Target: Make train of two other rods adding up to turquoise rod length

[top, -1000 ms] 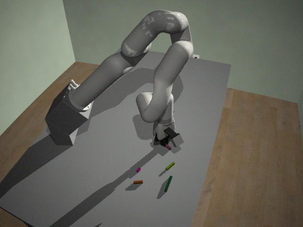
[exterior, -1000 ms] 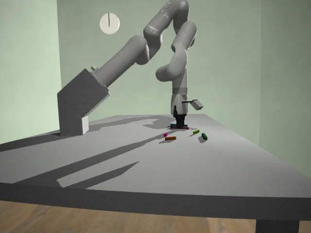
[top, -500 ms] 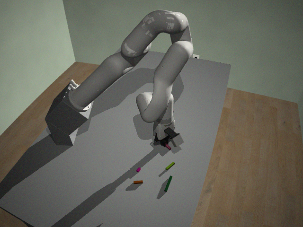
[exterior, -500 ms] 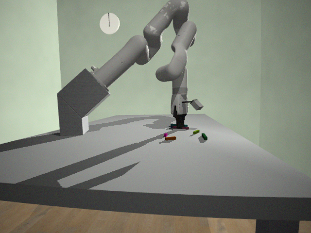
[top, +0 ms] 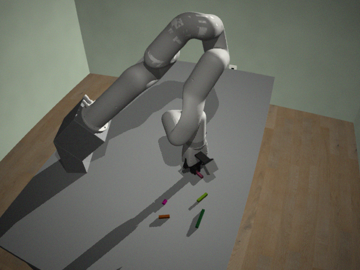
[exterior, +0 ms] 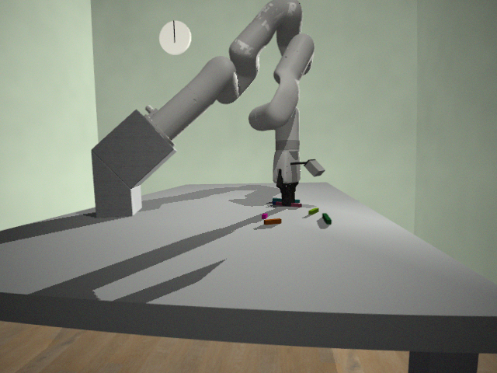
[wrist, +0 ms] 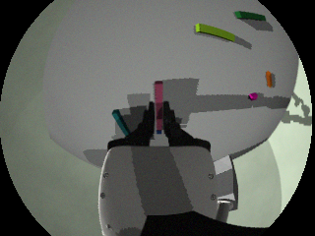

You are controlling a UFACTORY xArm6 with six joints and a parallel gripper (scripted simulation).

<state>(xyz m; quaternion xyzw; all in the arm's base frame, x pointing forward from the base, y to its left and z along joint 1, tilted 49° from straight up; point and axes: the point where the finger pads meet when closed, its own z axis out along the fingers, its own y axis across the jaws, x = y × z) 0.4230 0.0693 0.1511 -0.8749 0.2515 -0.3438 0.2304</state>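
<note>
Right now the pink rod is 2 cm below my hand. Also, from my hand: blue rod (5 cm behind, 2 cm to the left, 2 cm below); lime rod (8 cm ahead, 11 cm to the right, 2 cm below); turquoise rod (2 cm behind, 8 cm to the left, 2 cm below).
</note>
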